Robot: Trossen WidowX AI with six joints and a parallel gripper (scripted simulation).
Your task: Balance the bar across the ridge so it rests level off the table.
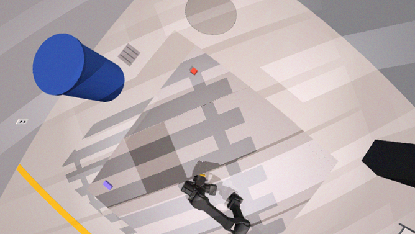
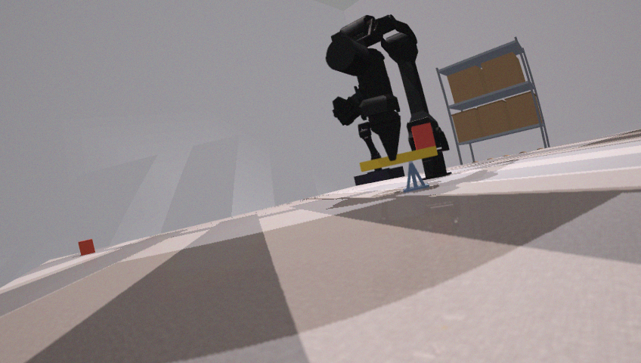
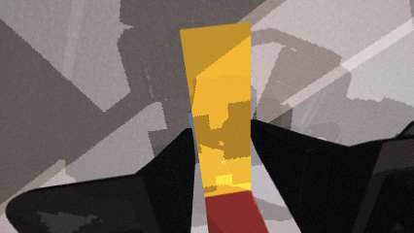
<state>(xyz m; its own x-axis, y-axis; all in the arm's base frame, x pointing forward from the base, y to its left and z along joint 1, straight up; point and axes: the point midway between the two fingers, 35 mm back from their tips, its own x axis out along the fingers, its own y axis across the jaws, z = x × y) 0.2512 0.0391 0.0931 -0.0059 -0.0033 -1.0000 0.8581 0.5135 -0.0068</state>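
The yellow bar is 30 mm to the left of my gripper tip, 20 mm behind it and 20 mm above it. From my gripper tip the other things lie so: small red cube 540 mm to the right, 490 mm ahead, 40 mm below; then small purple block 490 mm ahead, 460 mm to the left, 50 mm below.
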